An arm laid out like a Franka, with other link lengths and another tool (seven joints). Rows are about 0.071 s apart.
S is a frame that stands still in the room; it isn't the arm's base.
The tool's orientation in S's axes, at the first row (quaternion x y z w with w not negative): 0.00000, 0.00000, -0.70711, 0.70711
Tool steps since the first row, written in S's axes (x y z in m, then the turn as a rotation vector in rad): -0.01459, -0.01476, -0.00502, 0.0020, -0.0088, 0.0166; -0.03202, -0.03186, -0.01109, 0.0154, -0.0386, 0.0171; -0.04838, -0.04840, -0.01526, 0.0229, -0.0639, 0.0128; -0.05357, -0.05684, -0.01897, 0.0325, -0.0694, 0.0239; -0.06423, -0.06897, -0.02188, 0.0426, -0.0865, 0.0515
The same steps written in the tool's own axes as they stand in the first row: 0.01476, -0.01459, -0.00502, 0.0088, 0.0020, 0.0166; 0.03186, -0.03202, -0.01109, 0.0386, 0.0154, 0.0171; 0.04840, -0.04838, -0.01526, 0.0639, 0.0229, 0.0128; 0.05684, -0.05357, -0.01897, 0.0694, 0.0325, 0.0239; 0.06897, -0.06423, -0.02188, 0.0865, 0.0426, 0.0515
